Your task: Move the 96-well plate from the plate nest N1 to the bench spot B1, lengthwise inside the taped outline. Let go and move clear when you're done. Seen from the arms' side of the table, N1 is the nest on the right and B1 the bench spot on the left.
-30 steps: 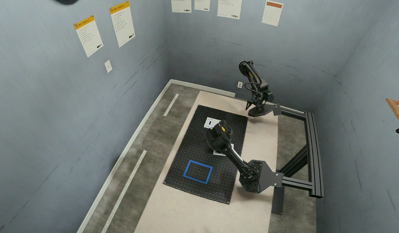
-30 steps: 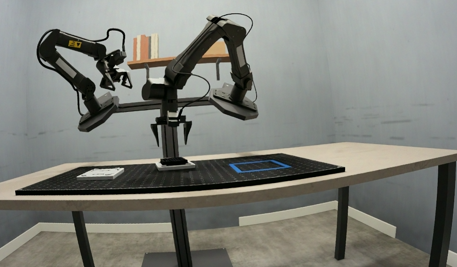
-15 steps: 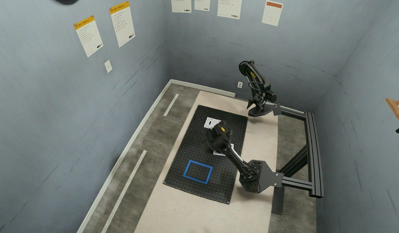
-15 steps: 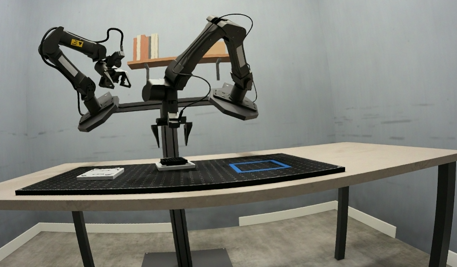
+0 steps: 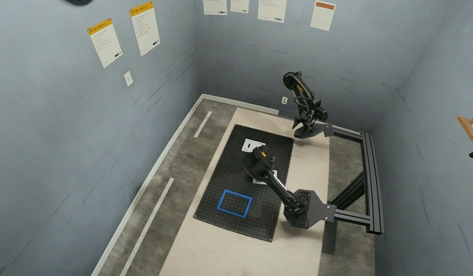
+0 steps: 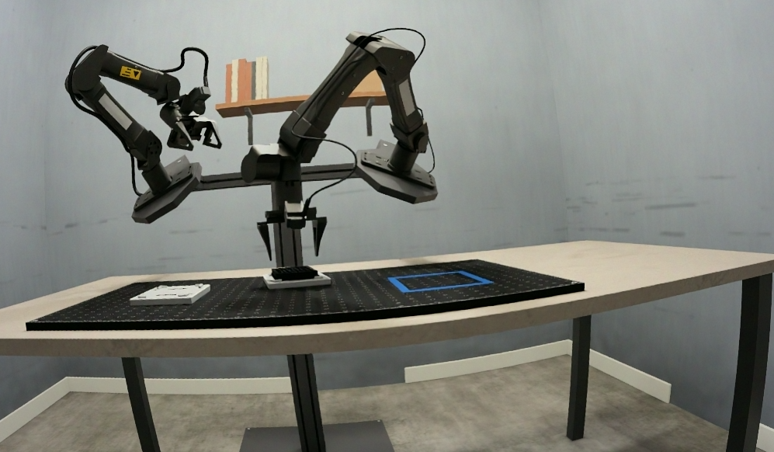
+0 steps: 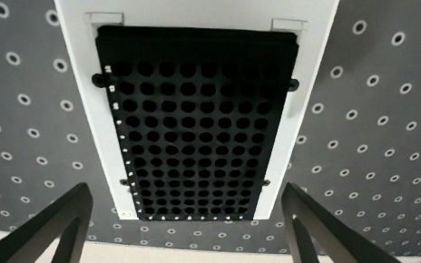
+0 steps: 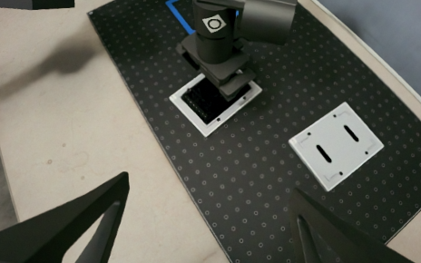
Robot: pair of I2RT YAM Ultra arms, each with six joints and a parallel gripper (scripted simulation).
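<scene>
Right now the black 96-well plate is 4 cm below my left hand.
</scene>
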